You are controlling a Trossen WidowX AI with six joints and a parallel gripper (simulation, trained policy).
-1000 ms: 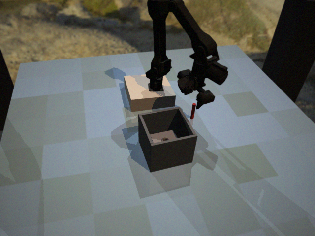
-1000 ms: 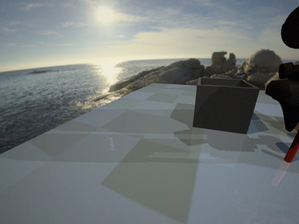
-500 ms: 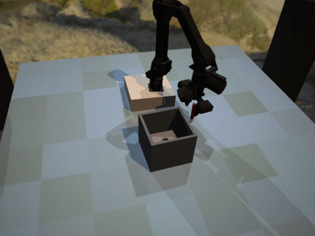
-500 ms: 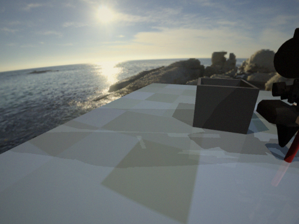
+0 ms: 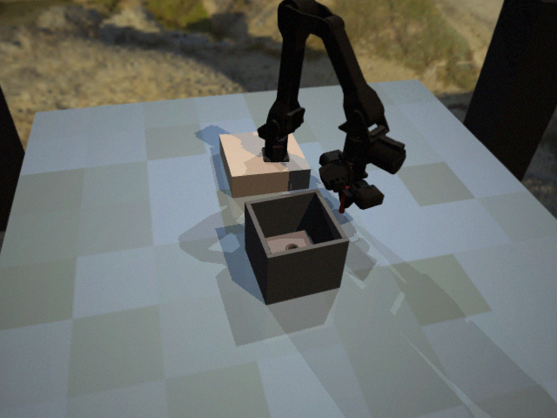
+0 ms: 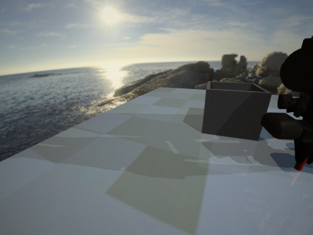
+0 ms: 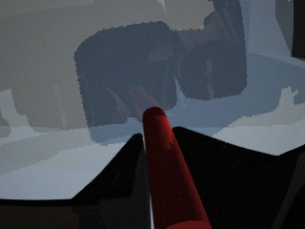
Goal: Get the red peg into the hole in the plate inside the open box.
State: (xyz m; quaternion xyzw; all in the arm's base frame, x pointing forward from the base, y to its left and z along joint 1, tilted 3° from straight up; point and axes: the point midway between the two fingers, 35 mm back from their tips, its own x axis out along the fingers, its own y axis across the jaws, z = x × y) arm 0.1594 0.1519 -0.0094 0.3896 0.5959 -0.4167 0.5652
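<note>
My gripper tip is now 17 cm short of the grey plate, 15 cm to the left of it and 3 cm below it. The rest, counted from my gripper tip: red peg: 2 cm above.
</note>
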